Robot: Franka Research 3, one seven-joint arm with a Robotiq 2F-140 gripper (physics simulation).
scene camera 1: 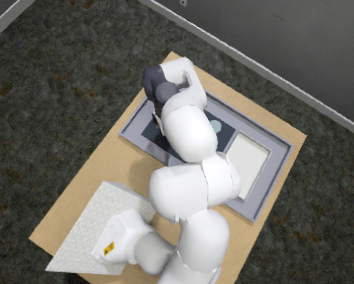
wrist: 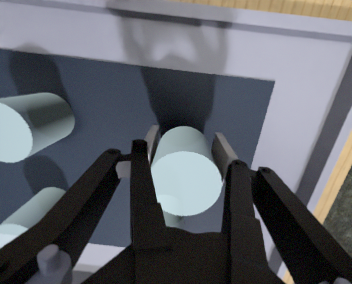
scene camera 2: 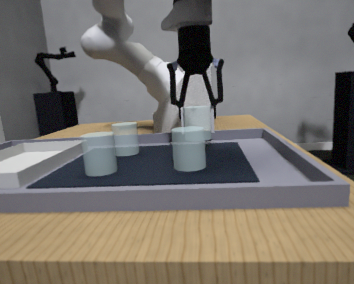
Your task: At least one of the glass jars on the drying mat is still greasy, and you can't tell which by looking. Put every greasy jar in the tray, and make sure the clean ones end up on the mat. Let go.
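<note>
My gripper (scene camera 2: 198, 119) (wrist: 185, 140) is shut on a pale blue-green glass jar (scene camera 2: 198, 129) (wrist: 186, 182) and holds it upright, a little above the dark drying mat (scene camera 1: 227, 135) (scene camera 2: 145, 172) (wrist: 110, 100). Three similar jars stand upright on the mat: the front jar (scene camera 2: 189, 152), nearly in line with the held one in scene camera 2 and partly hidden behind it in the wrist view; the front left jar (scene camera 1: 215, 126) (scene camera 2: 100, 155) (wrist: 40, 207); and the back left jar (scene camera 2: 126, 139) (wrist: 50, 117). The white tray (scene camera 1: 248, 160) (scene camera 2: 45, 157) is beside the mat. No grease shows.
A grey-lilac low-walled surround (scene camera 1: 277, 172) (scene camera 2: 175, 197) (wrist: 300, 70) holds the mat and white tray on the wooden table (scene camera 1: 85, 192) (scene camera 2: 175, 235). In scene camera 1 the arm (scene camera 1: 190, 132) hides much of the mat. A white speckled slab (scene camera 1: 80, 235) lies by the arm's base.
</note>
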